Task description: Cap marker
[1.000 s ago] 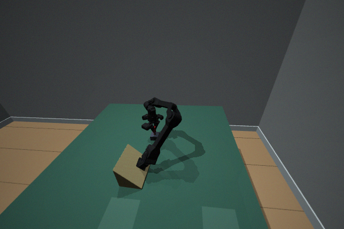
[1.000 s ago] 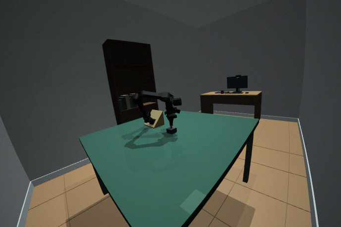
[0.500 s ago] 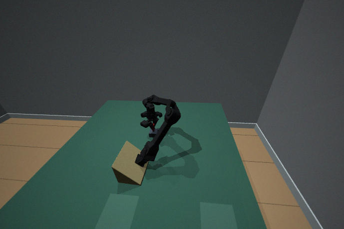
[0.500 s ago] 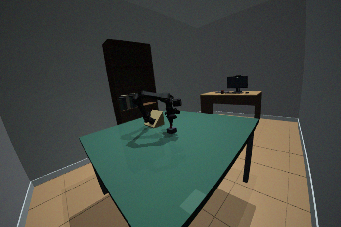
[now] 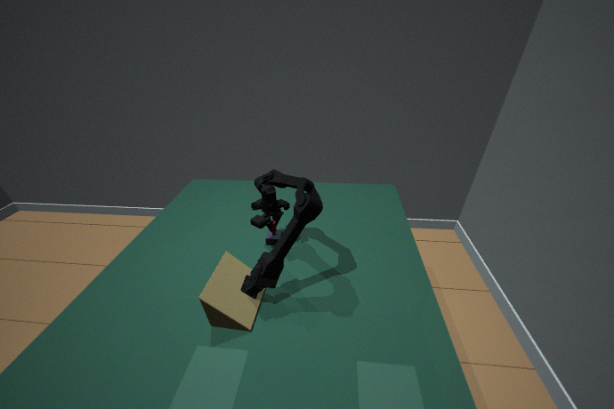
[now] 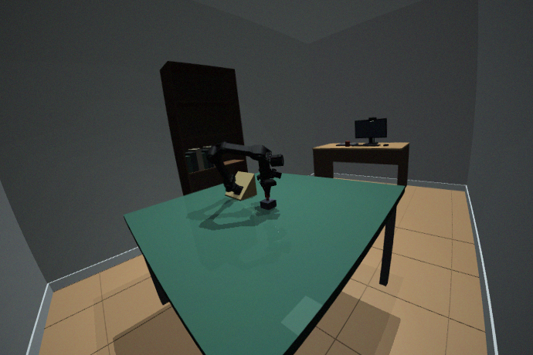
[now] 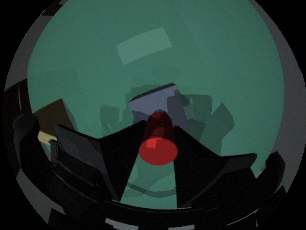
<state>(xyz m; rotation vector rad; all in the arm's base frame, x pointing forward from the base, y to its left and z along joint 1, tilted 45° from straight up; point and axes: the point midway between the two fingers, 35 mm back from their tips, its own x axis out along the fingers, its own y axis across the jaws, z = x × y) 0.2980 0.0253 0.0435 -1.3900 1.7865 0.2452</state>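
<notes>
My gripper tip is 10 mm below the red cap. Also, from my gripper tip: dark holder block 50 mm below.
</notes>
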